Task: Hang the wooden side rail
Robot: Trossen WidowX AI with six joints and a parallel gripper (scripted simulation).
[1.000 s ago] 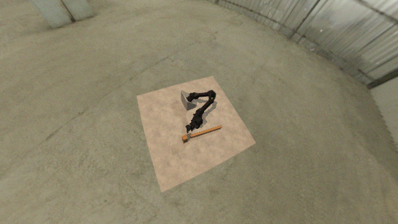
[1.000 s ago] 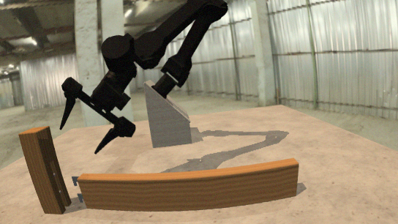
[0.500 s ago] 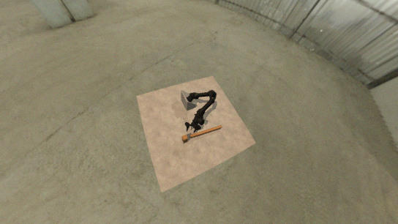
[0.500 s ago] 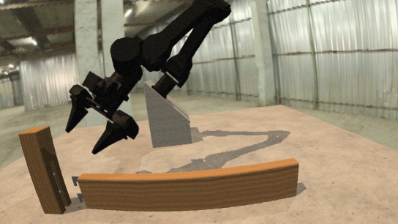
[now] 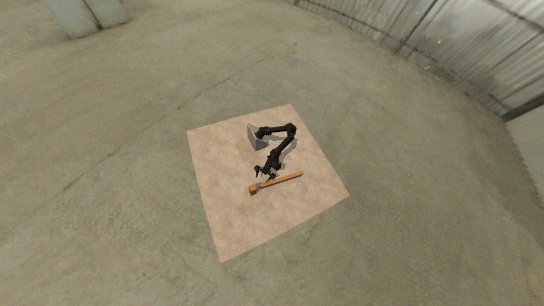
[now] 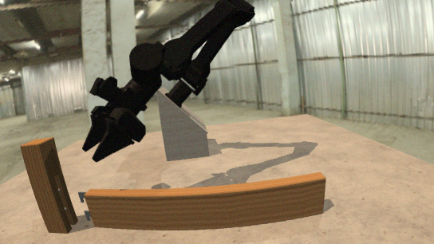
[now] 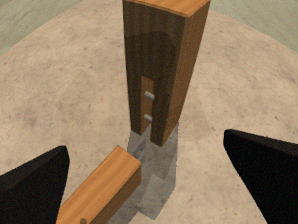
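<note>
Now: gripper tip 4 cm short of the wooden headboard post, 9 cm to the left of it and 4 cm above it.
</note>
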